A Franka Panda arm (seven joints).
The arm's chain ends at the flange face. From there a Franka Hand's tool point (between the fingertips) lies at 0.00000 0.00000 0.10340 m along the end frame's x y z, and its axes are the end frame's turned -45 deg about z.
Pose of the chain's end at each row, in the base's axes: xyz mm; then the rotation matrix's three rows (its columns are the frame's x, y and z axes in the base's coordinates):
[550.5 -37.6 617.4], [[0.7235 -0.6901 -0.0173], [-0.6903 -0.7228 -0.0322], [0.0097 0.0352 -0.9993]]
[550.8 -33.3 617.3], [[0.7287 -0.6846 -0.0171], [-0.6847 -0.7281 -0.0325], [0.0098 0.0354 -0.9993]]
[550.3 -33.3 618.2], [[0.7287 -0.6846 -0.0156], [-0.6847 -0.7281 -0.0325], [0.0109 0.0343 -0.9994]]
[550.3 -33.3 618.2], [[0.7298 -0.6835 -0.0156], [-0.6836 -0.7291 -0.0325], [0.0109 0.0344 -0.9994]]
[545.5 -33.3 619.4], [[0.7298 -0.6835 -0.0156], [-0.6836 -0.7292 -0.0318], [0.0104 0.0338 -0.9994]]
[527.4 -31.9 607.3], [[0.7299 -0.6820 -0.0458], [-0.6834 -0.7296 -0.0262], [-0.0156 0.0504 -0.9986]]
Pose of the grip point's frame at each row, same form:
[548.7 -40.9 514.1], [[0.9996 0.0236 -0.0173], [0.0230 -0.9992 -0.0322], [-0.0180 0.0317 -0.9993]]
[549.0 -36.7 514.0], [[0.9994 0.0312 -0.0171], [0.0307 -0.9990 -0.0325], [-0.0181 0.0320 -0.9993]]
[548.7 -36.7 514.9], [[0.9994 0.0312 -0.0156], [0.0307 -0.9990 -0.0325], [-0.0165 0.0320 -0.9994]]
[548.7 -36.7 514.9], [[0.9994 0.0327 -0.0156], [0.0322 -0.9989 -0.0325], [-0.0166 0.0320 -0.9994]]
[543.9 -36.6 516.1], [[0.9994 0.0327 -0.0156], [0.0322 -0.9990 -0.0318], [-0.0165 0.0313 -0.9994]]
[522.7 -34.6 504.0], [[0.9984 0.0339 -0.0458], [0.0327 -0.9991 -0.0262], [-0.0467 0.0246 -0.9986]]

